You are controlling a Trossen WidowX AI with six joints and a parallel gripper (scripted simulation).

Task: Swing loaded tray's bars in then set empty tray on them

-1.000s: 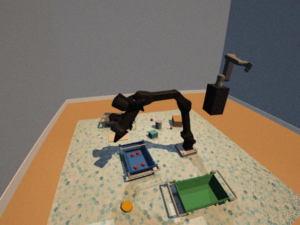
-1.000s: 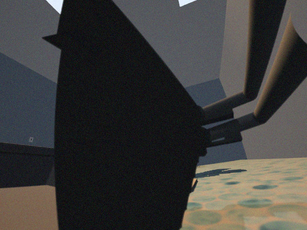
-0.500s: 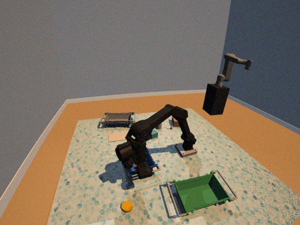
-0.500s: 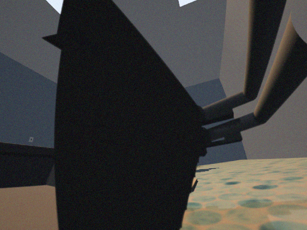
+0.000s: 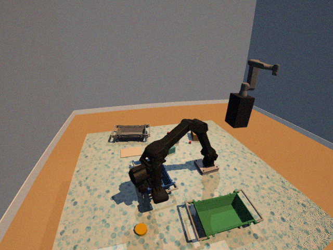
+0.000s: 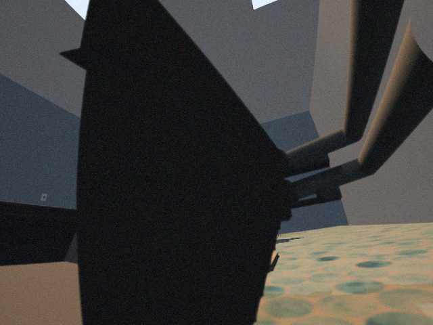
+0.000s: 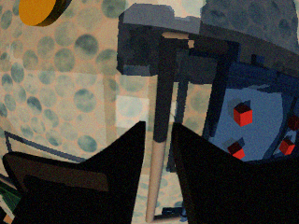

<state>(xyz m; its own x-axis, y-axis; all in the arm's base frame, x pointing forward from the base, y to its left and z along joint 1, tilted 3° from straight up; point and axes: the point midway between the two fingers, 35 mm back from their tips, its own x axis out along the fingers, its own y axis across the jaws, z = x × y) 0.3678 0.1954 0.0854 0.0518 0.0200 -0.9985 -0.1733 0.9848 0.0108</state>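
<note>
My gripper tip is 280 mm past the green tray, 150 mm to the right of it and 10 mm above it. From my gripper tip the other things lie so: orange disc 130 mm to the left, 80 mm ahead, 50 mm below; tan card 430 mm to the right, 120 mm ahead, 60 mm below; teal cube 400 mm to the right, 160 mm behind, 40 mm below.
</note>
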